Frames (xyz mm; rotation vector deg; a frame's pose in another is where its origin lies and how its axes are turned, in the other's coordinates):
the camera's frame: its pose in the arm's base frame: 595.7 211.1 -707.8 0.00 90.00 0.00
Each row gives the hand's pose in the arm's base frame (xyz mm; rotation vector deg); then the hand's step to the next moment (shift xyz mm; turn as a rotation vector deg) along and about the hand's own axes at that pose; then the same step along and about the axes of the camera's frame.
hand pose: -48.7 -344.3 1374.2 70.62 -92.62 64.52
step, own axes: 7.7 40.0 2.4 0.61 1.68 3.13
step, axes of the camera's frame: 0.7 0.9 -40.8 0.63 -2.93 -2.00
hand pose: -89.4 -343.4 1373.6 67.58 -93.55 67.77
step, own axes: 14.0 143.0 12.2 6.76 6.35 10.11
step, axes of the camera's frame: 23.6 4.2 -142.2 -2.23 -10.46 -8.60
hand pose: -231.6 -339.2 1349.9 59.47 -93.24 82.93
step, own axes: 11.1 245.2 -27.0 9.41 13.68 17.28
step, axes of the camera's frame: 89.8 37.5 -226.9 -0.69 -17.50 -16.35
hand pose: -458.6 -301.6 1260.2 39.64 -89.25 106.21
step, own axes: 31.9 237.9 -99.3 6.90 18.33 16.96
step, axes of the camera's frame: 151.8 73.5 -197.6 4.28 -18.05 -18.09
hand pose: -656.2 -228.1 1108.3 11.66 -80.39 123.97
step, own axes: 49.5 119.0 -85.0 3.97 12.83 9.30
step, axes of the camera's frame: 112.5 56.4 -89.4 4.49 -10.68 -11.52
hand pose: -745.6 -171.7 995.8 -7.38 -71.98 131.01
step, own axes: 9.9 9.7 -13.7 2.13 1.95 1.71
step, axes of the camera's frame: 14.0 11.0 -7.9 0.27 -1.11 -3.16
